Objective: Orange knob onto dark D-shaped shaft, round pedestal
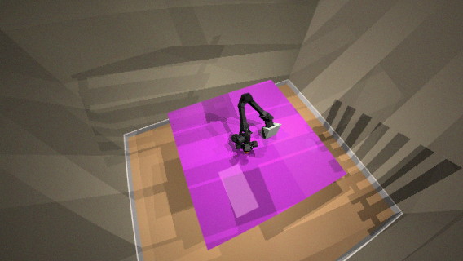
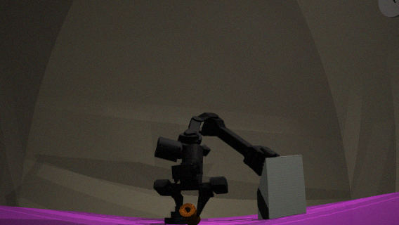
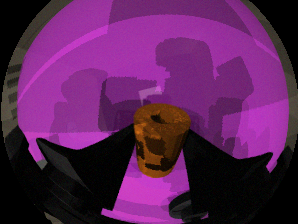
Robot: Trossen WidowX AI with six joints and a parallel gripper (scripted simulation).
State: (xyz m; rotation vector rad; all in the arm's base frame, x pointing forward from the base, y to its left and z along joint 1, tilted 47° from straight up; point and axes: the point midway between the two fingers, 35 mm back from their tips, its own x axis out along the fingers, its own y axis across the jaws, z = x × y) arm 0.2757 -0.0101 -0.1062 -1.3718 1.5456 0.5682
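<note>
Right now my gripper tip is 10 mm to the left of the orange knob. Also, from my gripper tip: dark round pedestal: 20 mm ahead, 170 mm to the right.
</note>
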